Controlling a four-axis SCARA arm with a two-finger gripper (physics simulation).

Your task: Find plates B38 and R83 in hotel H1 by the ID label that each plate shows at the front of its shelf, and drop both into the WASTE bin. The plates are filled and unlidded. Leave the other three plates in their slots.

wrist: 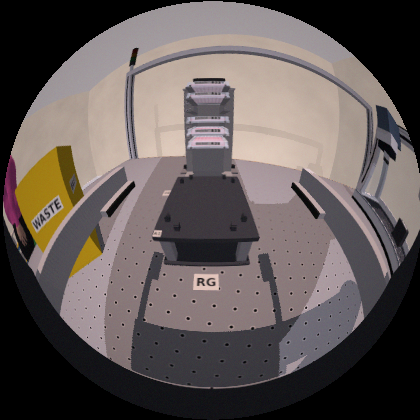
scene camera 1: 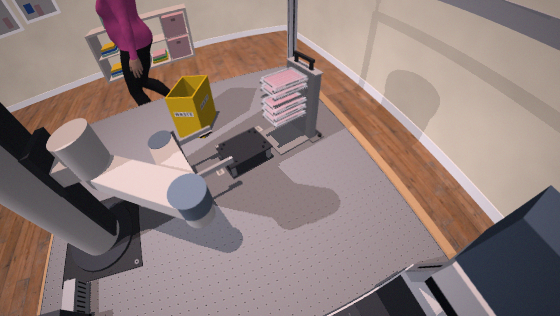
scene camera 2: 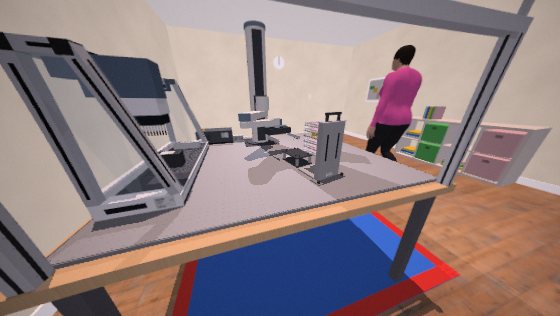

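Pixels of known places: gripper, fingertip midpoint: (wrist: 212,170) (scene camera 1: 220,142) (scene camera 2: 289,139); arm's base, link origin: (scene camera 1: 104,236) (scene camera 2: 260,142).
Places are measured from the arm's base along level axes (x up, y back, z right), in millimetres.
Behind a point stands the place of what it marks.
Note:
Hotel H1 (scene camera 1: 312,102) {x 188, y -822, z -117 mm} (scene camera 2: 328,150) {x 165, y -839, z -169 mm} (wrist: 209,162) {x 49, y -805, z -180 mm} is a grey upright rack. Several pink-filled plates without lids sit in it: two high up, a gap, then the rest below. Their front labels face the wrist view but are too small to read, so B38 and R83 cannot be told apart. The yellow WASTE bin (scene camera 1: 186,126) {x 75, y -390, z -326 mm} (wrist: 42,185) {x 175, y -412, z -314 mm} stands open-topped, left of the hotel in the wrist view. My gripper (scene camera 1: 221,145) {x 144, y -499, z -103 mm} (wrist: 212,170) {x 144, y -499, z -103 mm} is open and empty, its fingers pointing toward the hotel, beside the bin and apart from the plates.
A low black stand (scene camera 1: 245,146) {x 73, y -578, z -123 mm} (wrist: 207,200) {x 73, y -562, z -124 mm} lies ahead of my gripper, before the hotel. A label reading RG (wrist: 206,282) {x 13, y -467, z -103 mm} is on the table in front of it. A large framed machine (scene camera 1: 510,255) {x 462, y -698, z 489 mm} (scene camera 2: 125,75) {x 453, y -778, z 530 mm} stands across the table. A person (scene camera 1: 125,30) (scene camera 2: 400,95) is behind the bin.

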